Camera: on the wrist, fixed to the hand. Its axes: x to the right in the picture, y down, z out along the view.
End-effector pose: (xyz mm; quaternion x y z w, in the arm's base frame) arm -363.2 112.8 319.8 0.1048 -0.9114 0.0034 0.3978
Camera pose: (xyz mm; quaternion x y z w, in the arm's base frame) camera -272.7 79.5 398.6 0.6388 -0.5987 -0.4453 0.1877
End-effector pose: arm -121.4 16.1 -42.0 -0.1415 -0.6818 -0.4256 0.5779
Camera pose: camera -74.8 -97.9 -60.6 -0.2288 0.5594 0.7967 0.0040
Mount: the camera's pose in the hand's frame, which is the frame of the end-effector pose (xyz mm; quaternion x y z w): 3.6 -44.0 -116.5 -0.1734 -0.1159 -0.6973 0.6858
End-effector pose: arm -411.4 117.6 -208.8 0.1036 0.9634 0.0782 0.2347
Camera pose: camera -476.3 64.0 -116.9 -0.6323 0.6921 0.0450 0.3451
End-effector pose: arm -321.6 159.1 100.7 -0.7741 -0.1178 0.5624 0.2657
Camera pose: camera -206.5 164.9 148.1 -0.4296 -0.7489 0.2697 0.4265
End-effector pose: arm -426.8 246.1 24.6 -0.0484 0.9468 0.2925 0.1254
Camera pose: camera -447.4 143.8 92.7 -0.6812 0.5503 0.2829 0.3913
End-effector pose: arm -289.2 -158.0 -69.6 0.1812 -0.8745 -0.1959 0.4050
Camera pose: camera -193.6 -220.3 -19.5 0.6411 -0.4863 -0.5894 0.0712
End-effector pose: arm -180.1 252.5 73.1 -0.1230 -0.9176 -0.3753 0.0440
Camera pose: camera -196.3 141.4 127.1 -0.5044 0.6551 0.4329 0.3592
